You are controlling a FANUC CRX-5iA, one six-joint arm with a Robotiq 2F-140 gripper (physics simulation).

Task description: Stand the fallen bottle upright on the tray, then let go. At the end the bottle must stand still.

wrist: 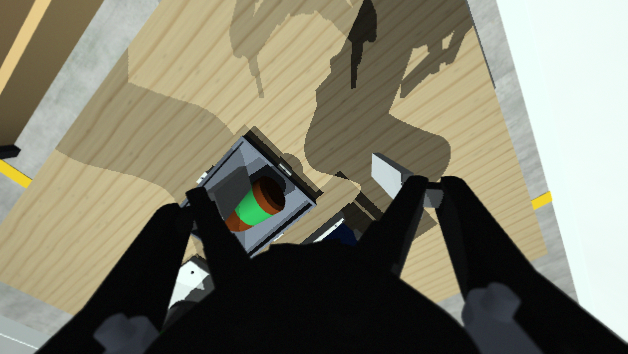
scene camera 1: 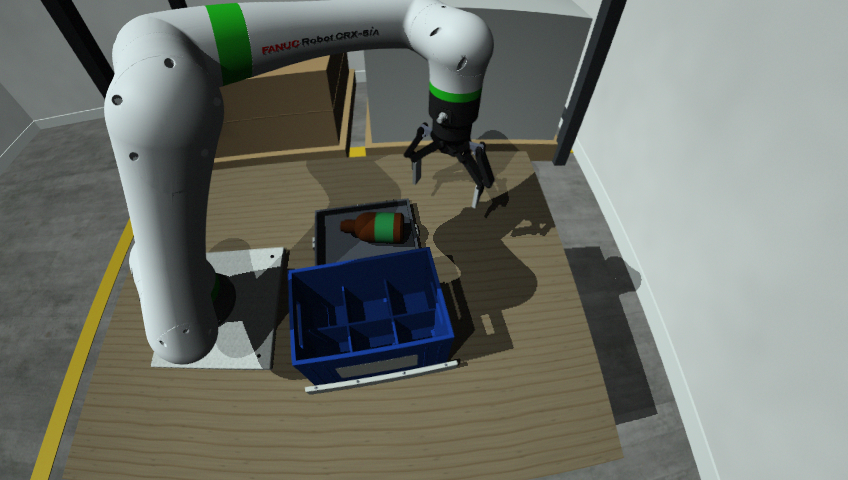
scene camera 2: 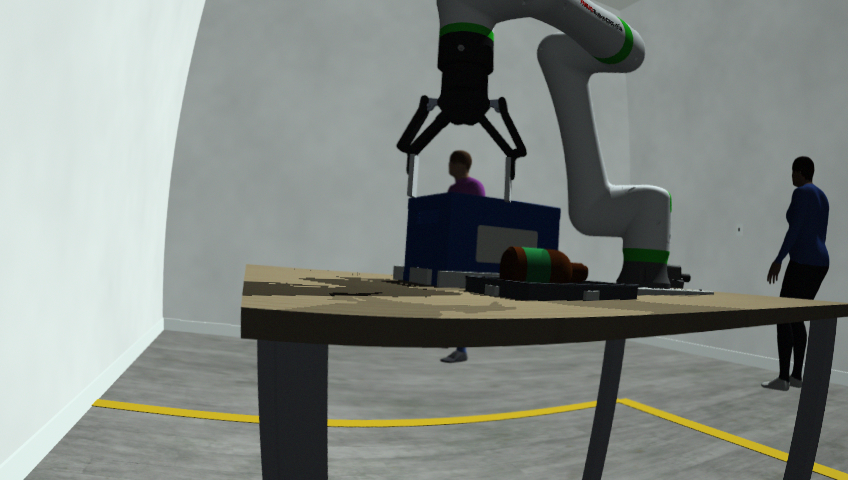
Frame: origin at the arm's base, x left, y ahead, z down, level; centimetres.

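Where they show: gripper, fingertip midpoint: (wrist: pixel 309 171) (scene camera 1: pixel 445 191) (scene camera 2: pixel 459 198); arm's base, link origin: (scene camera 2: pixel 643 287).
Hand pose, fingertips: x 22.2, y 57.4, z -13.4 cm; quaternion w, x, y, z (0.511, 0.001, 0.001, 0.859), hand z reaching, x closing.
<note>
Each offset is from my fingertips to the top centre of the thing. "pt": to the spot under its first point.
The brown bottle {dy -17.4, dx -2.2, dz +6.5 cm} (scene camera 1: pixel 386 227) (scene camera 2: pixel 537 264) (wrist: pixel 254 207) with a green label lies on its side in the dark grey tray {dy -19.5, dx -2.8, dz +11.8 cm} (scene camera 1: pixel 334 248) (scene camera 2: pixel 553 291) (wrist: pixel 292 211). In scene camera 1 its neck points left, toward the arm's base, and its bottom lies near the tray's right wall. My gripper (scene camera 1: pixel 445 192) (scene camera 2: pixel 459 196) (wrist: pixel 309 171) is open and empty, with its fingers pointing down. It hangs well above the table, to the right of the tray in scene camera 1. In the wrist view the left finger pad overlaps the tray and part of the bottle's neck end is hidden.
A blue crate {dy -15.9, dx -29.0, dz -3.1 cm} (scene camera 1: pixel 434 353) (scene camera 2: pixel 428 237) (wrist: pixel 343 235) with compartments stands close beside the tray, taller than it. A white bar {pt dy -14.0, dx -38.9, dz +11.4 cm} (scene camera 1: pixel 380 378) lies along the crate's front. Cardboard boxes (scene camera 1: pixel 285 124) stand behind the table. Two people (scene camera 2: pixel 467 186) (scene camera 2: pixel 806 226) stand beyond the table.
</note>
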